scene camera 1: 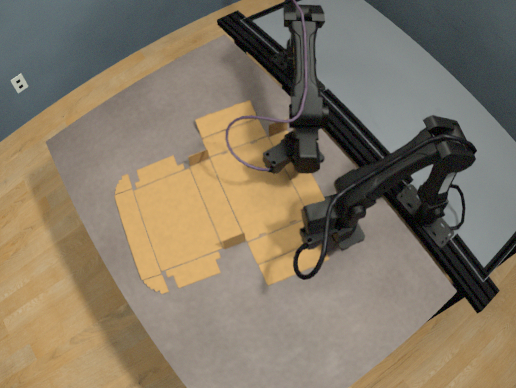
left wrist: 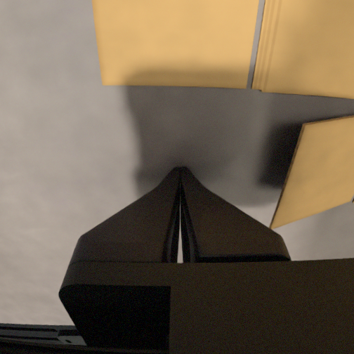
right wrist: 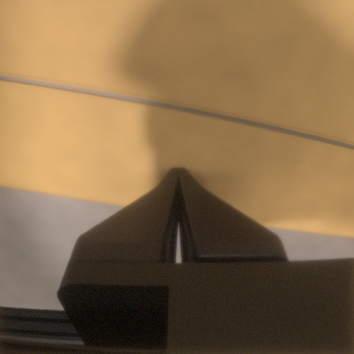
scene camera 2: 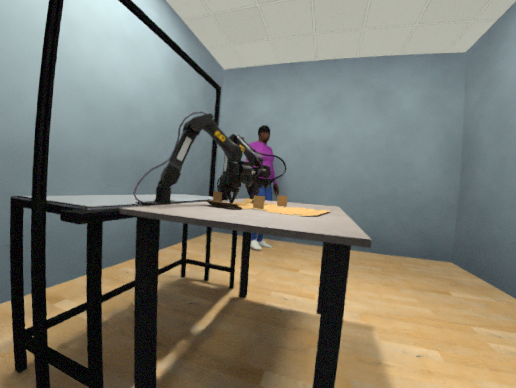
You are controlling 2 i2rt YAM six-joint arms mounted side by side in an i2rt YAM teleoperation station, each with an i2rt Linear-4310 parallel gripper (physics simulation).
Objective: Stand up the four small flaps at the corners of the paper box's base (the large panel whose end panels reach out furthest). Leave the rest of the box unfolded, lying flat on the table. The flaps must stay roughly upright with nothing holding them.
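Pixels of known places: left gripper, fingertip midpoint: [scene camera 2: 252, 201]; left arm's base, link origin: [scene camera 1: 425, 216]; right arm's base, link origin: [scene camera 2: 162, 203].
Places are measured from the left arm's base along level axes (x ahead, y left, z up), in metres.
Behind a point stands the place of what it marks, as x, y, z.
Note:
The paper box's large base panel [scene camera 1: 265, 187] @[0.298, -0.335, 0.017] lies flat on the table. Three small corner flaps stand roughly upright: the upper-left flap [scene camera 1: 198, 157] @[0.390, -0.498, 0.049] [scene camera 2: 258, 202] @[0.388, -0.499, 0.045], the upper-right flap [scene camera 1: 277, 128] @[0.171, -0.444, 0.044] [scene camera 2: 217, 196] @[0.170, -0.445, 0.053] and the lower-left flap [scene camera 1: 233, 240] @[0.454, -0.257, 0.054] [scene camera 2: 282, 200] @[0.454, -0.259, 0.050]. The fourth flap [left wrist: 320, 170] shows in the left wrist view at the right, tilted a little off the table with a shadow beside it; the left arm hides it in scene camera 1. My left gripper [left wrist: 179, 177] is shut and empty beside that flap. My right gripper [right wrist: 178, 178] [scene camera 2: 232, 200] @[0.194, -0.324, 0.017] is shut and empty above the box's narrow edge strip.
The lid part [scene camera 1: 170, 220] @[0.544, -0.410, 0.018] of the box lies flat at the left. The end panels [scene camera 1: 230, 120] @[0.248, -0.554, 0.026] [left wrist: 175, 45] reach out flat at top and bottom. The black rail [scene camera 1: 360, 135] @[-0.022, -0.304, 0.005] runs along the table's right side. A person [scene camera 2: 263, 150] stands behind the table.

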